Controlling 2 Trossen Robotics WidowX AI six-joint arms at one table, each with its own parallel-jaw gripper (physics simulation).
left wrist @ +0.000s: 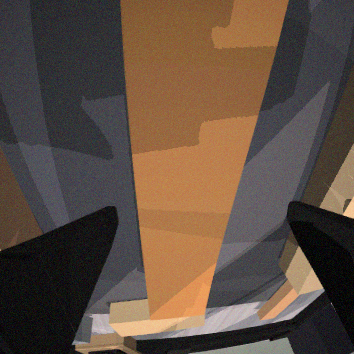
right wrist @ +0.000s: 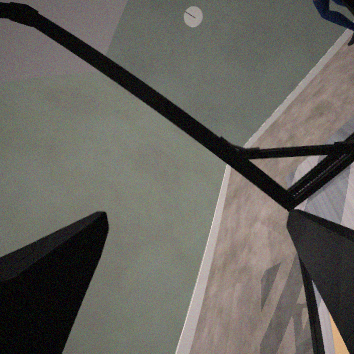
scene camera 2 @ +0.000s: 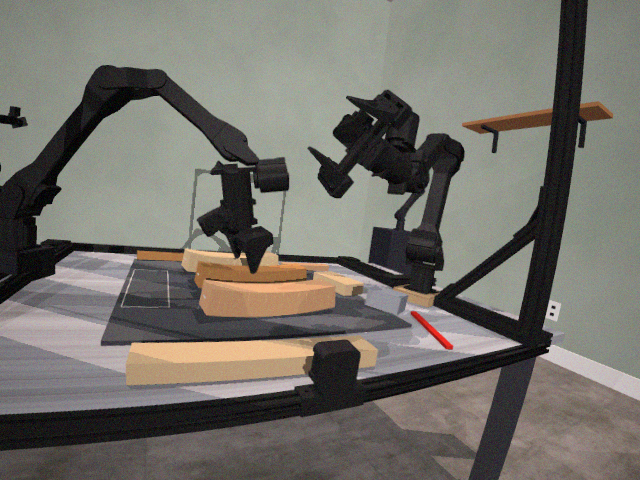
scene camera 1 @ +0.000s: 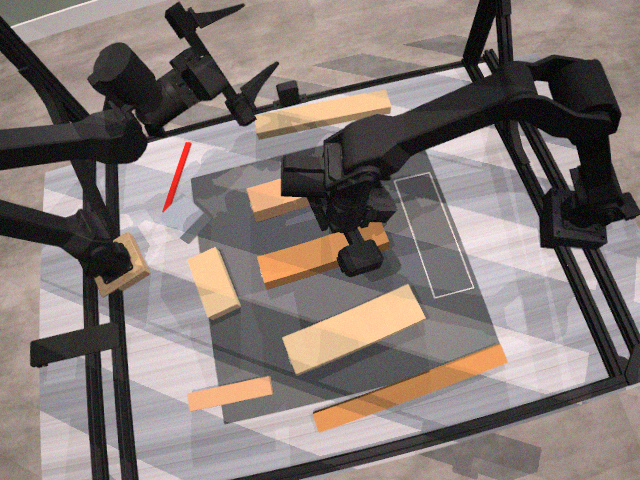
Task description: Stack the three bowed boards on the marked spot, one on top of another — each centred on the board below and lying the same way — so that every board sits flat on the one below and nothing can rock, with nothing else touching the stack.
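Places are measured from the left arm's base along level axes (x left, y up, z ahead), in metres.
Pixels of known places: left gripper, fingertip midpoint: (left wrist: 202, 212) (scene camera 2: 245, 265) (scene camera 1: 333, 250); right gripper, fingertip midpoint: (right wrist: 198, 219) (scene camera 2: 327, 123) (scene camera 1: 261, 34); left arm's base, origin of the base link: (scene camera 2: 15, 247) (scene camera 1: 579, 214); right arm's base, origin of the base link: (left wrist: 109, 353) (scene camera 2: 419, 289) (scene camera 1: 114, 263).
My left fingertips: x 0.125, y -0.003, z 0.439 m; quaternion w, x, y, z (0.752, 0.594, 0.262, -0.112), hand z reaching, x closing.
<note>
Ahead of a thing's pixels: the offset from my left fingertips to its top centre. Level surfaces: height alone.
On the dark mat {dy -0.049 m} (scene camera 1: 253, 346) lie a peach bowed board {dz +0.069, dx -0.134, dy +0.002 m} (scene camera 1: 269, 202) (scene camera 2: 268, 300), an orange bowed board {dz +0.018, dx +0.001, dy +0.003 m} (scene camera 1: 297, 262) (scene camera 2: 224, 272) (left wrist: 185, 180) and a pale bowed board {dz -0.055, dx +0.132, dy +0.002 m} (scene camera 1: 354, 330) (scene camera 2: 199, 259), apart and roughly parallel. The marked spot (scene camera 1: 414, 239) (scene camera 2: 145, 307) is a thin white outline without a board on it. My left gripper (scene camera 1: 343, 238) (scene camera 2: 245, 262) (left wrist: 202, 212) is open and empty, pointing down above the orange board, which runs between its fingers in the left wrist view. My right gripper (scene camera 1: 260, 34) (scene camera 2: 329, 122) (right wrist: 198, 219) is open and empty, raised well above the table. The left arm hides part of the peach and orange boards.
A long pale beam {dz +0.075, dx -0.326, dy -0.031 m} (scene camera 1: 323, 114) (scene camera 2: 222, 362) lies beyond the mat. A long orange strip {dz -0.161, dx +0.214, dy -0.026 m} (scene camera 1: 413, 388), a small peach strip {dz +0.144, dx +0.272, dy -0.033 m} (scene camera 1: 230, 393) and a short pale block {dz +0.219, dx +0.083, dy -0.021 m} (scene camera 1: 212, 281) (scene camera 2: 334, 283) lie around the boards. A grey block {dz +0.311, dx -0.039, dy -0.010 m} (scene camera 2: 385, 300) is near a red stick {dz +0.369, dx -0.142, dy -0.049 m} (scene camera 1: 177, 176) (scene camera 2: 431, 330).
</note>
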